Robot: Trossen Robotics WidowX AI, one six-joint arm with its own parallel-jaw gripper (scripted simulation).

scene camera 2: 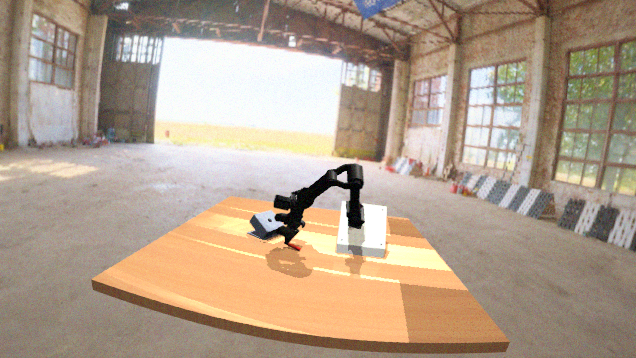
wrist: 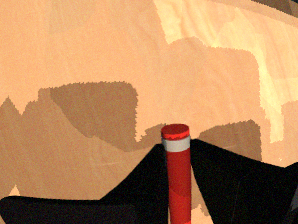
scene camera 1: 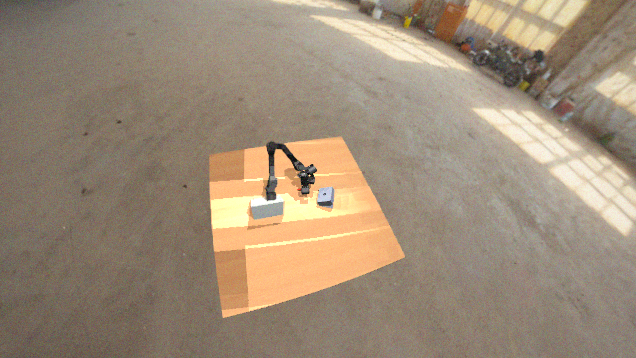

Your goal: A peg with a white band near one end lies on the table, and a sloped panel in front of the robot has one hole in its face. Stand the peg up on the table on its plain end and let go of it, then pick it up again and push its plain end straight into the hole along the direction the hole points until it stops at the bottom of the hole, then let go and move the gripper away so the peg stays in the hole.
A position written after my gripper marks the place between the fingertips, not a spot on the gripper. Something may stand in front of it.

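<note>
Red peg held in my gripper (wrist: pixel 176 149).
</note>
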